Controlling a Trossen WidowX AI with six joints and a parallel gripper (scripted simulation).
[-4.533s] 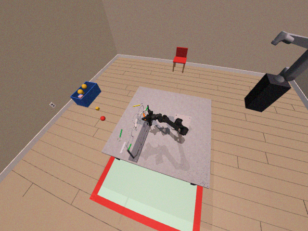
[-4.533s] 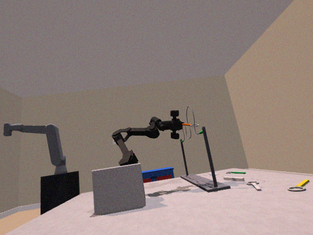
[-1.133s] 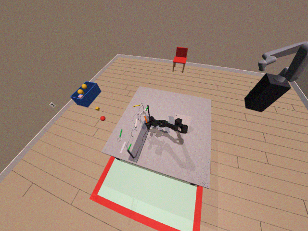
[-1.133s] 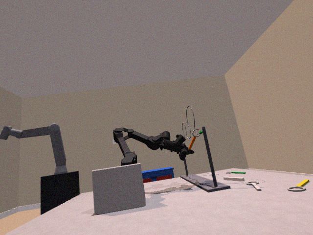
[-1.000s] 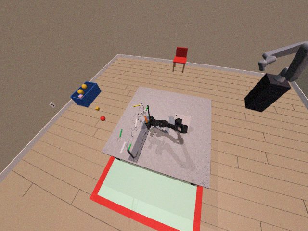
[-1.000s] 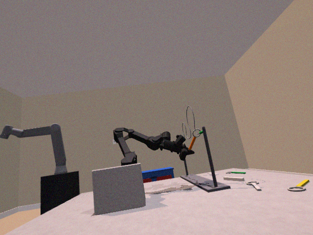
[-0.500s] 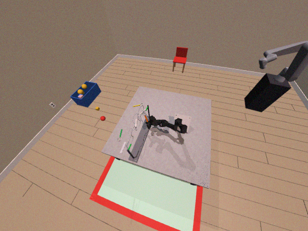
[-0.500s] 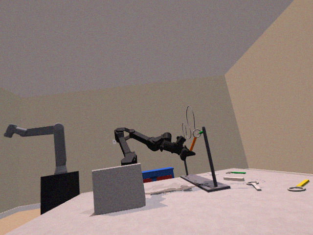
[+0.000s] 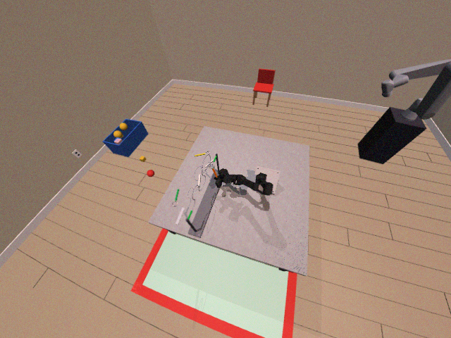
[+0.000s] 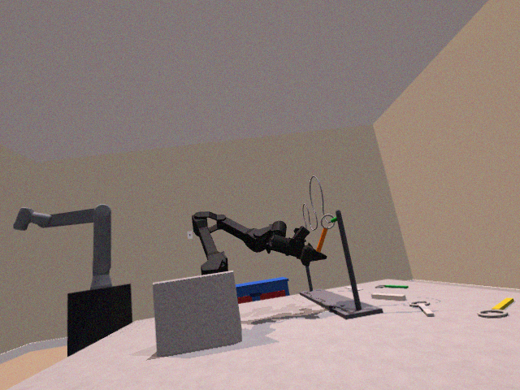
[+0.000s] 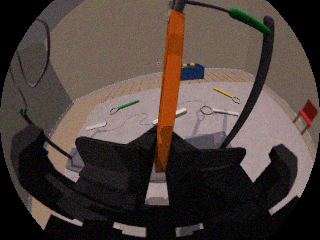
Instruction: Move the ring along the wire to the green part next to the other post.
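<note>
Right now my gripper tip is 9 cm below the orange-handled ring and 2 cm to the left of it.
</note>
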